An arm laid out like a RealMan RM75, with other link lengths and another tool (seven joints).
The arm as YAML. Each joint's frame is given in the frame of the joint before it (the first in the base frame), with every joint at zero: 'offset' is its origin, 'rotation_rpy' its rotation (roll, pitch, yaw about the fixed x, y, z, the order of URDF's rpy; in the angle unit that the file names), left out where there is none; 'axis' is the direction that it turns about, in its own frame. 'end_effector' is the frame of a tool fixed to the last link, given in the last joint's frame.
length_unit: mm
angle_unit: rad
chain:
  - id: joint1
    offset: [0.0, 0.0, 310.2]
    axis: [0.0, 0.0, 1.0]
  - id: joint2
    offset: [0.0, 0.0, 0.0]
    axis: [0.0, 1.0, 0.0]
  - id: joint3
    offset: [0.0, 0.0, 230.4]
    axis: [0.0, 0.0, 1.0]
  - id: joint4
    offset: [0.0, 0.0, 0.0]
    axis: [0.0, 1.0, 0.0]
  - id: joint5
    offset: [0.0, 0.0, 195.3]
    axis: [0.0, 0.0, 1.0]
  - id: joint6
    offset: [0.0, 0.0, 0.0]
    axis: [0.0, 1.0, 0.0]
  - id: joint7
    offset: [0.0, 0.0, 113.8]
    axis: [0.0, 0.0, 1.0]
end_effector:
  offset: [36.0, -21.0, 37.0]
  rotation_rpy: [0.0, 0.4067, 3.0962]
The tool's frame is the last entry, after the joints.
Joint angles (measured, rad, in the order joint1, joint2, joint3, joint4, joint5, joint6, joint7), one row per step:
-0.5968 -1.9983 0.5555 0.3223 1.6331 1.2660 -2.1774
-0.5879 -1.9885 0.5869 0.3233 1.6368 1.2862 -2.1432
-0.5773 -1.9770 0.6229 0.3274 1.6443 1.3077 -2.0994
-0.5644 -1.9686 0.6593 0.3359 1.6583 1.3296 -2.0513
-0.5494 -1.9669 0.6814 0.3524 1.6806 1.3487 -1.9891
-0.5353 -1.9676 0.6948 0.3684 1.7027 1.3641 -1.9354
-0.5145 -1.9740 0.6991 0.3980 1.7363 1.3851 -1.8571
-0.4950 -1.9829 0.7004 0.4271 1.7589 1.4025 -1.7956
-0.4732 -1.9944 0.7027 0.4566 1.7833 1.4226 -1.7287
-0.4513 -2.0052 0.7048 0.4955 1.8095 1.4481 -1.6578
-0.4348 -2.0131 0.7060 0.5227 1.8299 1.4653 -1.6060
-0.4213 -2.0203 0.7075 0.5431 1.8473 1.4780 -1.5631
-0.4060 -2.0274 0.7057 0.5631 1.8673 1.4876 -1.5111
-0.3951 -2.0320 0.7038 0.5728 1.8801 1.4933 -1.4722
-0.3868 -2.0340 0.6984 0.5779 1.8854 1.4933 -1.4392
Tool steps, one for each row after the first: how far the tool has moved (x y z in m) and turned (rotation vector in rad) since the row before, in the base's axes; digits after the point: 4 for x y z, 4 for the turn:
0.0007 -0.0032 0.0000 -0.0125 0.0421 -0.0410
0.0006 -0.0037 0.0004 -0.0131 0.0549 -0.0503
0.0005 -0.0049 -0.0010 -0.0166 0.0601 -0.0551
0.0006 -0.0052 -0.0008 -0.0045 0.0657 -0.0611
0.0001 -0.0049 -0.0009 -0.0020 0.0539 -0.0509
0.0006 -0.0067 -0.0003 0.0085 0.0699 -0.0719
0.0008 -0.0058 -0.0001 0.0114 0.0495 -0.0567
0.0010 -0.0073 -0.0016 0.0085 0.0497 -0.0612
0.0025 -0.0071 0.0001 0.0114 0.0546 -0.0734
0.0013 -0.0056 -0.0003 0.0072 0.0400 -0.0514
0.0008 -0.0050 -0.0011 0.0041 0.0322 -0.0408
-0.0002 -0.0055 -0.0008 0.0093 0.0385 -0.0427
-0.0007 -0.0042 -0.0009 0.0067 0.0253 -0.0283
-0.0014 -0.0025 0.0007 0.0143 0.0191 -0.0186

